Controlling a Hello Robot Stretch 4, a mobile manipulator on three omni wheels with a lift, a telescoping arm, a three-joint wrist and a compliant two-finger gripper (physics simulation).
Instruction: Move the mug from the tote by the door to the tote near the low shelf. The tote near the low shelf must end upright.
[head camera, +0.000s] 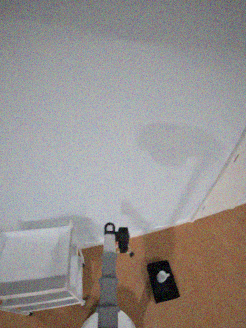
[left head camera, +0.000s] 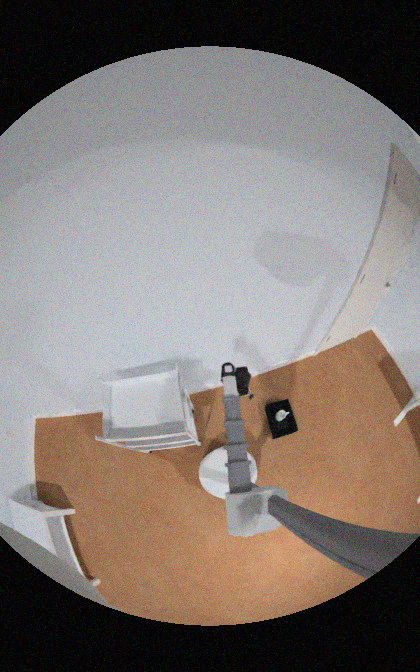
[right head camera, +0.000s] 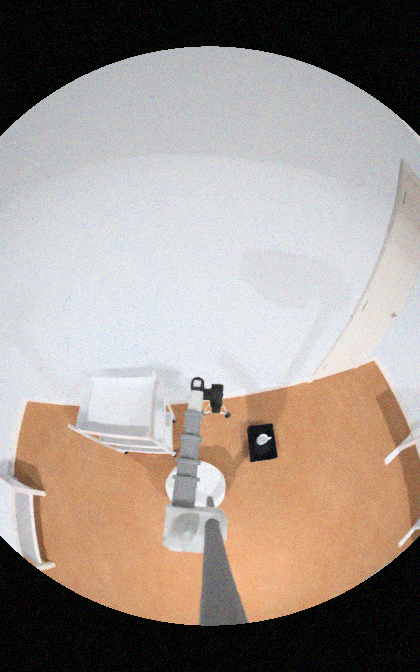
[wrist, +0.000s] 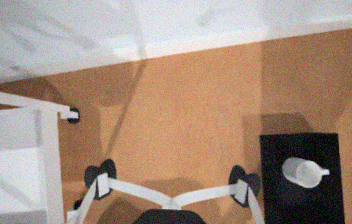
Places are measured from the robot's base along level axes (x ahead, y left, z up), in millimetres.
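Pixels of known places: gripper, fingertip midpoint: (head camera: 121, 255) (right head camera: 214, 415) (wrist: 172, 175); robot's base, link origin: (right head camera: 196, 485).
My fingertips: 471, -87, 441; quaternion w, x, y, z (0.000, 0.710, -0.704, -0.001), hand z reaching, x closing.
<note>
Ahead of a thing's pixels: the offset from my fingertips to its top centre, as dx, dy, dz. "spot": to the spot under its first point.
A white mug @[spot: -53, -439, -455] (head camera: 163, 276) (left head camera: 281, 415) (right head camera: 263, 439) (wrist: 306, 173) stands upright in a black tote @[-92, -404, -369] (head camera: 167, 296) (left head camera: 278, 432) (right head camera: 263, 455) (wrist: 300, 210) on the floor, its handle pointing right in the wrist view. My gripper (right head camera: 216, 414) (wrist: 172, 175) is open, with its fingers wide apart and floor showing between them. It is to the left of the tote, at the end of the extended arm, above the floor near the wall. In the wrist view the right fingertip appears close to the tote's left edge. The tote near the low shelf does not show.
A white trolley (head camera: 35, 255) (left head camera: 142, 407) (right head camera: 117, 402) (wrist: 51, 170) stands left of the arm, close to the wall. A pale door (head camera: 227, 182) (left head camera: 372, 280) (right head camera: 382, 295) is at the right. White furniture (left head camera: 59, 511) (right head camera: 27, 520) stands at the far left.
</note>
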